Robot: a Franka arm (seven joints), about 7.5 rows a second.
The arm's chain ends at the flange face. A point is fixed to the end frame.
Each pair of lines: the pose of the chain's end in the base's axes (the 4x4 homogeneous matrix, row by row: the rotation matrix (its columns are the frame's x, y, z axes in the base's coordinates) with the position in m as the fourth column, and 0 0 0 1 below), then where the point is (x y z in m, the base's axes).
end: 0.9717 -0.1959 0.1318 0.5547; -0.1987 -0.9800 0.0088 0.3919; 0.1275 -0.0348 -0.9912 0.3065; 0 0 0 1
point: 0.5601 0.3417 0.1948
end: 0.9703 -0.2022 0.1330 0.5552; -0.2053 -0.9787 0.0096 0.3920; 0.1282 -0.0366 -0.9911 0.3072; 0 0 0 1
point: 0.5604 0.3420 0.1954
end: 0.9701 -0.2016 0.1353 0.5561; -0.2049 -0.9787 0.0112 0.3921; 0.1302 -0.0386 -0.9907 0.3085; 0 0 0 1
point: 0.5616 0.3422 0.1967
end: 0.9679 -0.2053 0.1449 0.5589; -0.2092 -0.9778 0.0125 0.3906; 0.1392 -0.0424 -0.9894 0.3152; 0 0 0 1
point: 0.5653 0.3409 0.2033
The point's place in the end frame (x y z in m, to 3 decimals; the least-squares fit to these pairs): 0.001 0.052 0.111
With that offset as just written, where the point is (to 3 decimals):
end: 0.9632 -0.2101 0.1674 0.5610; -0.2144 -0.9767 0.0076 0.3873; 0.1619 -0.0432 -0.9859 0.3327; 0 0 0 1
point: 0.570 0.337 0.221
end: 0.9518 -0.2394 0.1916 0.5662; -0.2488 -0.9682 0.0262 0.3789; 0.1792 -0.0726 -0.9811 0.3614; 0 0 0 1
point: 0.576 0.331 0.249
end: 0.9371 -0.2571 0.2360 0.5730; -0.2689 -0.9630 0.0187 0.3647; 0.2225 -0.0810 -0.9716 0.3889; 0 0 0 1
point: 0.587 0.316 0.277
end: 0.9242 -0.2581 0.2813 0.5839; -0.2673 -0.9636 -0.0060 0.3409; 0.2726 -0.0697 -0.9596 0.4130; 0 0 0 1
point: 0.603 0.290 0.303
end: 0.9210 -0.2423 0.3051 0.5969; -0.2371 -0.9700 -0.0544 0.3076; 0.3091 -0.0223 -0.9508 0.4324; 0 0 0 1
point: 0.619 0.251 0.326
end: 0.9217 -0.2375 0.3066 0.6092; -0.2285 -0.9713 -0.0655 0.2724; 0.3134 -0.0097 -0.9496 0.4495; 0 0 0 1
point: 0.632 0.214 0.344
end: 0.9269 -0.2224 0.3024 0.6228; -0.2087 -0.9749 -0.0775 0.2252; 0.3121 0.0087 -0.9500 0.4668; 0 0 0 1
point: 0.646 0.166 0.362
